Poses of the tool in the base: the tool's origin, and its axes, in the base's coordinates. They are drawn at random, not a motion.
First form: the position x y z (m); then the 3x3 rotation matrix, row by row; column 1 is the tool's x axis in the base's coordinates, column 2 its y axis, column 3 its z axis. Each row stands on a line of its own.
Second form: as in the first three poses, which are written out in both.
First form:
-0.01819 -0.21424 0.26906
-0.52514 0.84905 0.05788
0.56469 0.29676 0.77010
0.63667 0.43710 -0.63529
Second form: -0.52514 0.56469 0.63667 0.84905 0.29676 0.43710 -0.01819 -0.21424 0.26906
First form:
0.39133 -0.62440 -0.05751
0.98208 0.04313 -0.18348
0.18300 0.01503 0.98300
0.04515 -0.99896 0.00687
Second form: 0.98208 0.18300 0.04515 0.04313 0.01503 -0.99896 0.39133 -0.62440 -0.05751
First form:
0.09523 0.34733 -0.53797
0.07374 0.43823 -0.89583
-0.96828 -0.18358 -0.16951
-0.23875 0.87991 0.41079
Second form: 0.07374 -0.96828 -0.23875 0.43823 -0.18358 0.87991 0.09523 0.34733 -0.53797
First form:
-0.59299 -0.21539 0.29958
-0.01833 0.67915 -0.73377
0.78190 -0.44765 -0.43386
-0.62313 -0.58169 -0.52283
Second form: -0.01833 0.78190 -0.62313 0.67915 -0.44765 -0.58169 -0.59299 -0.21539 0.29958
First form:
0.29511 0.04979 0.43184
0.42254 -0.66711 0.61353
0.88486 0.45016 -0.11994
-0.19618 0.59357 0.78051
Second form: 0.42254 0.88486 -0.19618 -0.66711 0.45016 0.59357 0.29511 0.04979 0.43184
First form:
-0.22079 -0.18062 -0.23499
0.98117 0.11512 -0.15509
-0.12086 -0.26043 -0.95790
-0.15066 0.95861 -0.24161
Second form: 0.98117 -0.12086 -0.15066 0.11512 -0.26043 0.95861 -0.22079 -0.18062 -0.23499
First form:
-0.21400 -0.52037 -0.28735
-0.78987 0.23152 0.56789
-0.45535 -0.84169 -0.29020
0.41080 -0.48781 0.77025
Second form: -0.78987 -0.45535 0.41080 0.23152 -0.84169 -0.48781 -0.21400 -0.52037 -0.28735
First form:
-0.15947 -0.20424 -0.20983
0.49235 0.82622 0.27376
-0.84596 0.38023 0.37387
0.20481 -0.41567 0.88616
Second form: 0.49235 -0.84596 0.20481 0.82622 0.38023 -0.41567 -0.15947 -0.20424 -0.20983
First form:
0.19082 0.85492 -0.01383
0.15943 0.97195 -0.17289
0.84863 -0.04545 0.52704
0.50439 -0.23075 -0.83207
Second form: 0.15943 0.84863 0.50439 0.97195 -0.04545 -0.23075 0.19082 0.85492 -0.01383
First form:
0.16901 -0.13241 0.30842
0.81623 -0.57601 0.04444
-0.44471 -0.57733 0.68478
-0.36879 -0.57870 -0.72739
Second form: 0.81623 -0.44471 -0.36879 -0.57601 -0.57733 -0.57870 0.16901 -0.13241 0.30842
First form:
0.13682 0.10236 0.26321
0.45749 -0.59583 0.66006
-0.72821 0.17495 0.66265
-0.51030 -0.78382 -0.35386
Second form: 0.45749 -0.72821 -0.51030 -0.59583 0.17495 -0.78382 0.13682 0.10236 0.26321
